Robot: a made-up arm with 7 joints. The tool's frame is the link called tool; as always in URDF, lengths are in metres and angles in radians.
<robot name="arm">
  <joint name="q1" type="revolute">
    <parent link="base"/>
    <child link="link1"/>
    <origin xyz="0.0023 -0.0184 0.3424" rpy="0 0 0"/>
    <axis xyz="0 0 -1"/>
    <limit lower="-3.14" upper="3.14"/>
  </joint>
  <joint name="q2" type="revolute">
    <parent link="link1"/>
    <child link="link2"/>
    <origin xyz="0.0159 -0.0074 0.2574" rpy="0 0 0"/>
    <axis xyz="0 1 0"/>
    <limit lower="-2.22" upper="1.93"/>
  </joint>
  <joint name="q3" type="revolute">
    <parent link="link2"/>
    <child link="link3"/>
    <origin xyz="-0.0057 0.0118 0.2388" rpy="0 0 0"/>
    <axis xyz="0 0 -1"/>
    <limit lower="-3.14" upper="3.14"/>
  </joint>
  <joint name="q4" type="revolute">
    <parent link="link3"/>
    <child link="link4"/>
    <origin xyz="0.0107 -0.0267 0.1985" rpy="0 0 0"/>
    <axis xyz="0 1 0"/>
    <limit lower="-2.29" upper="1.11"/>
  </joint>
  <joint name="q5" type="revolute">
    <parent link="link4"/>
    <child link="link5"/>
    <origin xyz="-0.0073 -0.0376 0.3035" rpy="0 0 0"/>
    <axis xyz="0 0 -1"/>
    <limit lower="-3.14" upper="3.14"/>
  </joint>
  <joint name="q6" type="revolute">
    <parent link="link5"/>
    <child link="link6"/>
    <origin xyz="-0.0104 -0.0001 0.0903" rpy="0 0 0"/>
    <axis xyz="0 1 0"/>
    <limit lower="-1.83" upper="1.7"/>
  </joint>
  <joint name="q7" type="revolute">
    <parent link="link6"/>
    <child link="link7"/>
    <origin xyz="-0.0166 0.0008 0.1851" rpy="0 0 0"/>
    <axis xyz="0 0 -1"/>
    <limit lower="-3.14" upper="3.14"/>
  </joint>
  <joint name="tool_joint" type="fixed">
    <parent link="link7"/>
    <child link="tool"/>
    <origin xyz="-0.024 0.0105 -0.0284" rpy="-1.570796 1.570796 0"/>
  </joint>
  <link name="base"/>
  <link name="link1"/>
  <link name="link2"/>
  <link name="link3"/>
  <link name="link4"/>
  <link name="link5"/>
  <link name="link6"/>
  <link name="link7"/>
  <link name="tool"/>
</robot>
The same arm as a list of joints. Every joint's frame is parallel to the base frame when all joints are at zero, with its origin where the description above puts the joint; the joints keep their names.
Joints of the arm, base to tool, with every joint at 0 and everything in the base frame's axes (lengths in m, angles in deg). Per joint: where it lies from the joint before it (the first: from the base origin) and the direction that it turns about. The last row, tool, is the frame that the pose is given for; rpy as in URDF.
q1: axis -z origin 0.0023 -0.0184 0.3424
q2: axis +y origin 0.0159 -0.0074 0.2574
q3: axis -z origin -0.0057 0.0118 0.2388
q4: axis +y origin 0.0107 -0.0267 0.1985
q5: axis -z origin -0.0073 -0.0376 0.3035
q6: axis +y origin -0.0104 -0.0001 0.0903
q7: axis -z origin -0.0166 0.0008 0.1851
tool: origin -0.024 0.0105 -0.0284 rpy -90 90 0
Joint limits (deg, base to tool): -179.91..179.91 -127.2..110.58 -179.91..179.91 -131.21..63.6 -179.91..179.91 -104.85..97.4 -179.91..179.91

